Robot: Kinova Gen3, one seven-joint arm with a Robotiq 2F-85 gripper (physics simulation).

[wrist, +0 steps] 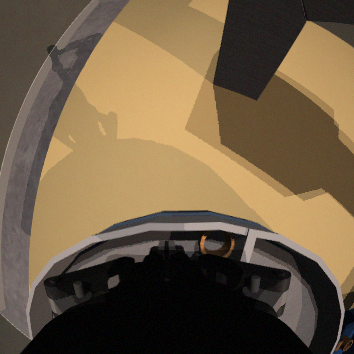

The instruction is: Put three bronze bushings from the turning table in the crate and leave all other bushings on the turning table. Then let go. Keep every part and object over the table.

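Places are measured from the arm's base along level axes (x ahead, y left, z up), in millimetres.
Where they show: gripper, between the fingertips: (166, 250).
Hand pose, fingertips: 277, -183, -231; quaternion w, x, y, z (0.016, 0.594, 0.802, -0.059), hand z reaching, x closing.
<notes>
Things, the pixels of their top centre, and the offset from my fingertips, as dx, dy, dz. "spot": a spot on its surface instead. Level surfaces: height alone.
- turning table, height of its surface: dz +22
- pale divider, a spot on its surface: (249, 246) spot: -25, +63, +24
- bronze-coloured part, centre of its top: (347, 345) +194, +455, -49
- tan table top, height of its surface: dz -80
The turning table (200, 226) is a round grey tray with a pale raised rim, across the bottom of the wrist view. A bronze bushing (204, 246) shows inside it near the far rim, to the left of a pale divider (249, 246). My gripper (166, 250) is shut with nothing between its fingers, over the turning table, left of that bushing. The dark gripper body hides much of the turning table. At the bottom right corner part of a blue object, possibly the crate, shows with a bronze-coloured part (345, 345) at it.
A tan table top (150, 110) with a grey curved edge (20, 200) lies beyond the turning table, with the floor past it at the left. A dark angular object (255, 45) juts in at the top right and casts a broad shadow.
</notes>
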